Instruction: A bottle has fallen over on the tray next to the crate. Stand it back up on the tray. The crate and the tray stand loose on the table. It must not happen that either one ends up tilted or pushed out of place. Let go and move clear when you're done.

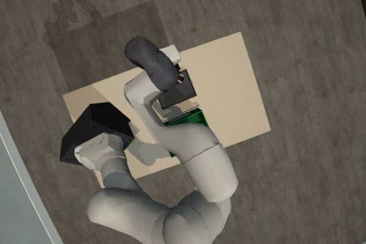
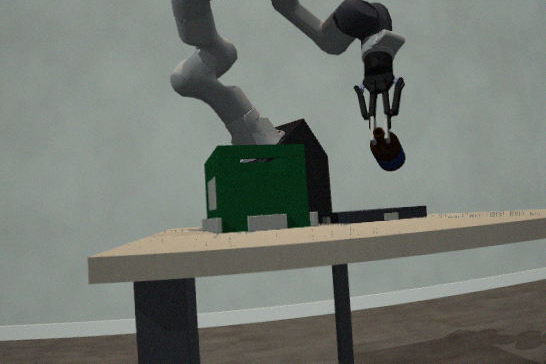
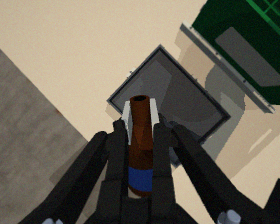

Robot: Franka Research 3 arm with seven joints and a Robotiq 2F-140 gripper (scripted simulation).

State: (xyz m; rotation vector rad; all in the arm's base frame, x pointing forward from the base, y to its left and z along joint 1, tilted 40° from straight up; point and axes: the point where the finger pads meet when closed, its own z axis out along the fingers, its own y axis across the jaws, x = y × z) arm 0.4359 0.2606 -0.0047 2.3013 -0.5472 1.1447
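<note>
The bottle lies 4 cm below my hand, 4 cm behind it and 3 cm to the left of it. Also, from my hand: dark grey tray 20 cm below, 4 cm to the right, 4 cm behind; then green crate 32 cm to the right, 13 cm below, 6 cm behind.
</note>
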